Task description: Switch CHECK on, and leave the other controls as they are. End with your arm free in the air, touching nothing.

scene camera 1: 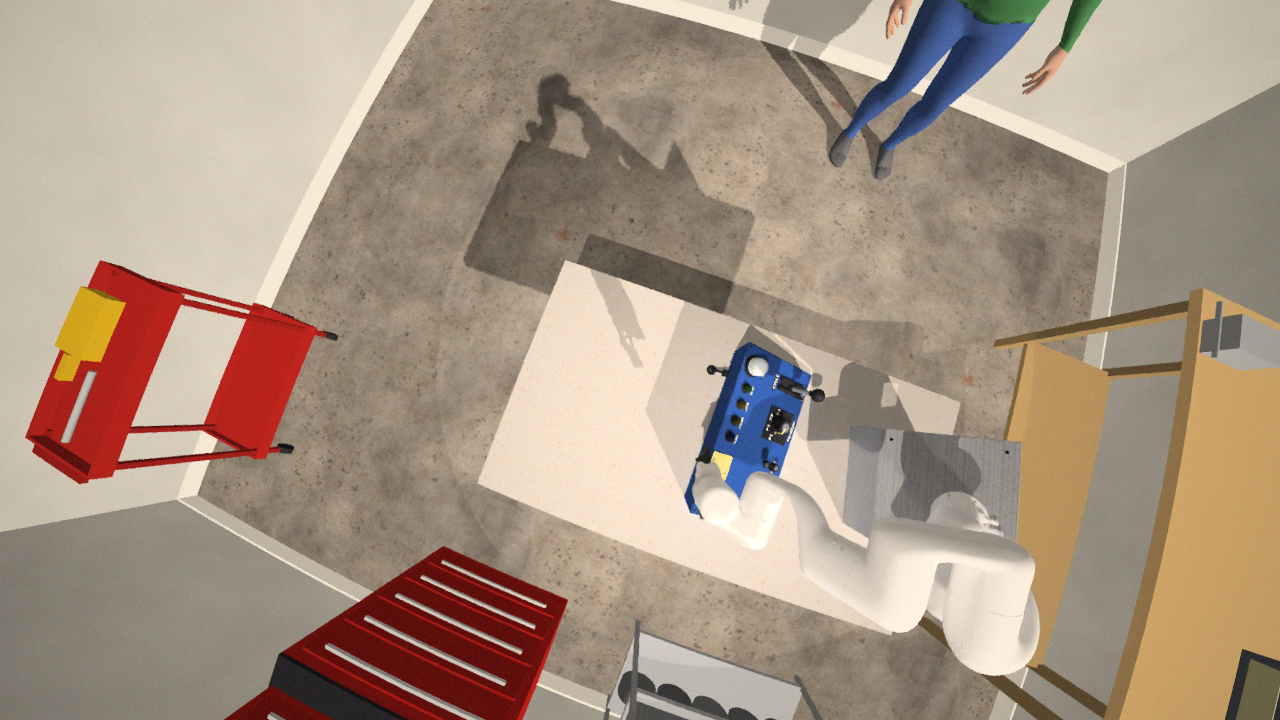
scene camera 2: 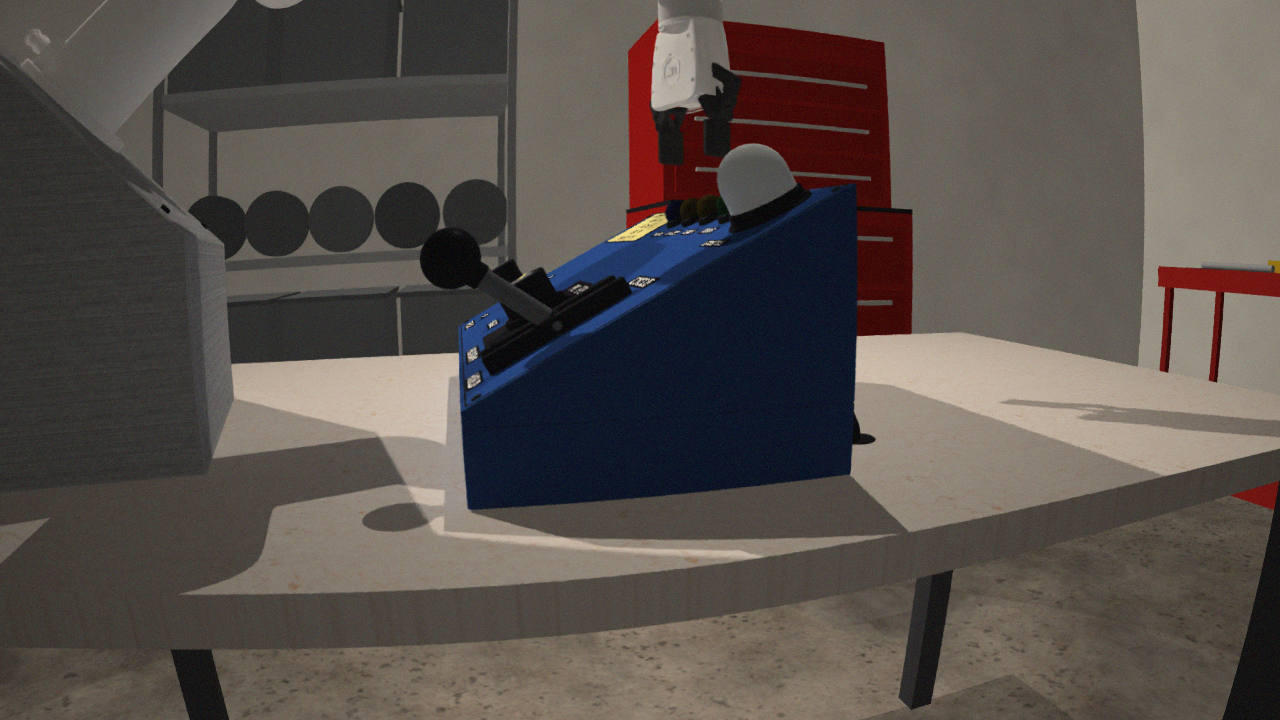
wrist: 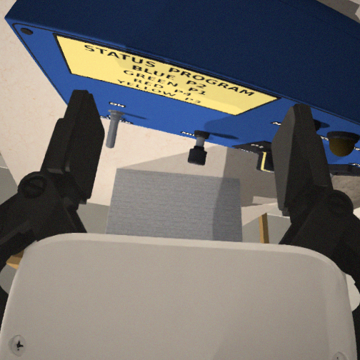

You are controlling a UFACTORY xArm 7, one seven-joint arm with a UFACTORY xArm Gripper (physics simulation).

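Places are measured from the arm's base along level axes (x left, y up, z ahead), in centimetres.
Pixels of known places: gripper, fingertip midpoint: (scene camera 2: 693, 160); arm's base at its link origin: (scene camera 2: 70, 110).
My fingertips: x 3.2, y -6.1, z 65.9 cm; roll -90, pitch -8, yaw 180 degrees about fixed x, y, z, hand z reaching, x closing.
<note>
For each thing: its middle in the pictures, then the offset to it from my fingertips. "spot": a spot on its surface instead. Level surfaces: height alone.
- blue control box at the middle of its body: (scene camera 2: 611, 337) (scene camera 1: 746, 436) dx -12.3, dy -18.0, dz -14.4 cm
- yellow status label at a spot on its surface: (scene camera 2: 637, 229) spot: dx +3.0, dy -7.8, dz -5.6 cm
- white dome at a spot on its surface: (scene camera 2: 754, 181) spot: dx -34.1, dy -5.6, dz -12.3 cm
- selector at the middle of its body: (scene camera 2: 527, 296) (scene camera 1: 782, 427) dx -17.0, dy -13.7, dz -23.2 cm
- table at its surface level: dy -24.8 cm
The blue control box (scene camera 1: 759, 402) (scene camera 2: 671, 376) (wrist: 150, 20) stands on the table with a sloped face. A grey toggle switch (wrist: 113, 128) near one end has ON printed above it; its lower label is too covered to read as CHECK. Its lever points down in the wrist view, away from ON. A black-capped control (wrist: 197, 152) sits beside it. A yellow status label (scene camera 1: 721, 463) (scene camera 2: 637, 229) (wrist: 165, 75) lies above both. My gripper (scene camera 2: 693, 150) (wrist: 189, 116) is open and empty, in the air over the box. Both controls show between its fingers in the wrist view.
The box also bears a white dome (scene camera 1: 757, 366) (scene camera 2: 754, 181), a lever with a black ball (scene camera 1: 817, 395) (scene camera 2: 450, 257), a selector (scene camera 1: 781, 426) and several round buttons. A grey block (scene camera 1: 868, 456) (scene camera 2: 89, 313) (wrist: 175, 205) stands on the table (scene camera 1: 572, 402) near the arm's base.
</note>
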